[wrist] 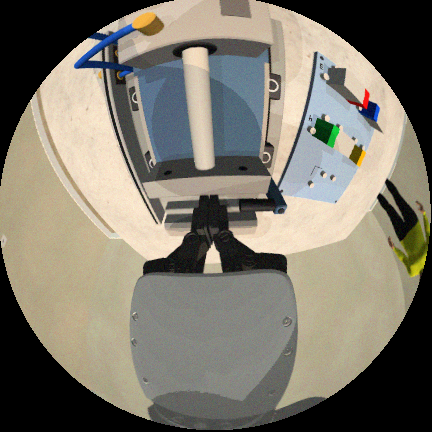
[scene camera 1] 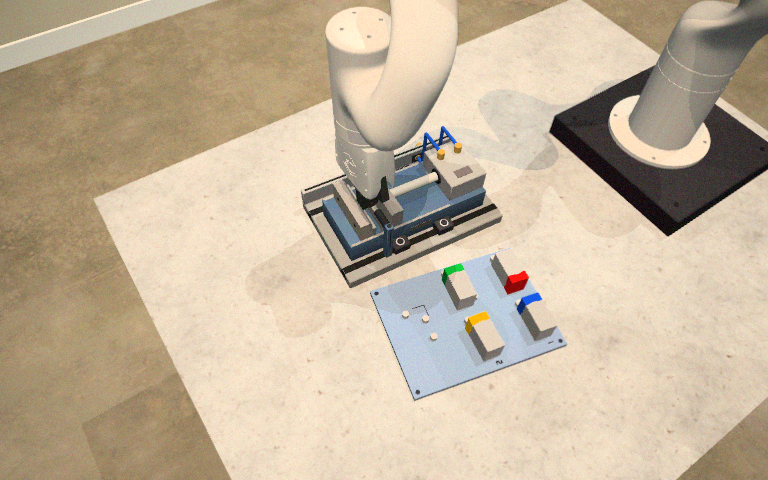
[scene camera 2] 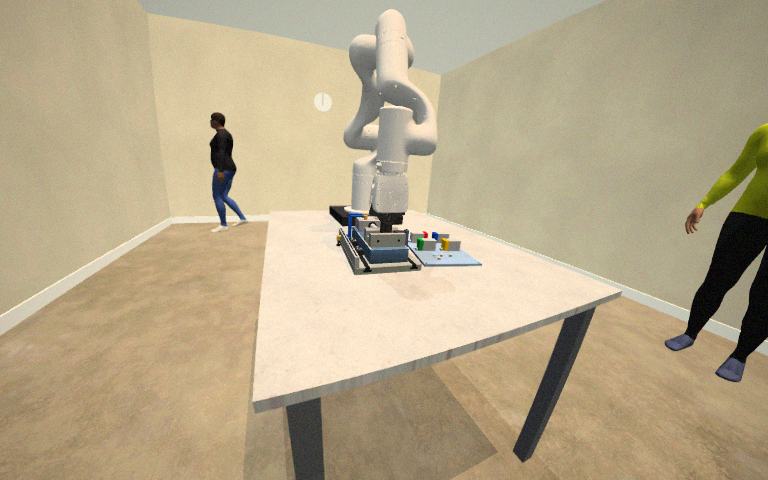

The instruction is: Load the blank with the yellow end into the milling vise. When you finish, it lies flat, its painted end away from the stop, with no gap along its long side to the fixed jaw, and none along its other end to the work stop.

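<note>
The blank with the yellow end (scene camera 1: pixel 488 339) (scene camera 2: pixel 452 245) (wrist: pixel 357 155) rests on the light blue board, beside the vise and apart from it. The milling vise (scene camera 1: pixel 427 209) (scene camera 2: pixel 387 253) has a fixed jaw (scene camera 1: pixel 352 210) (scene camera 2: pixel 387 240) at its outer end and a movable jaw (scene camera 1: pixel 391 208) (wrist: pixel 207 186) on a pale screw rod (wrist: pixel 199 110). The work stop (scene camera 1: pixel 389 240) (wrist: pixel 279 206) is a blue post with a black rod reaching in between the jaws. My gripper (scene camera 1: pixel 374 200) (scene camera 2: pixel 390 227) (wrist: pixel 210 202) is shut and empty, low at the jaws. Its fingertips are partly hidden in the scene views.
The light blue board (scene camera 1: pixel 436 367) (scene camera 2: pixel 447 262) (wrist: pixel 297 172) also bears blanks with green (scene camera 1: pixel 459 287), red (scene camera 1: pixel 514 280) and blue (scene camera 1: pixel 535 318) ends, and several small pins. Blue hoses (scene camera 1: pixel 433 138) (wrist: pixel 100 47) rise at the vise's far end. The black robot base (scene camera 1: pixel 668 209) stands beyond.
</note>
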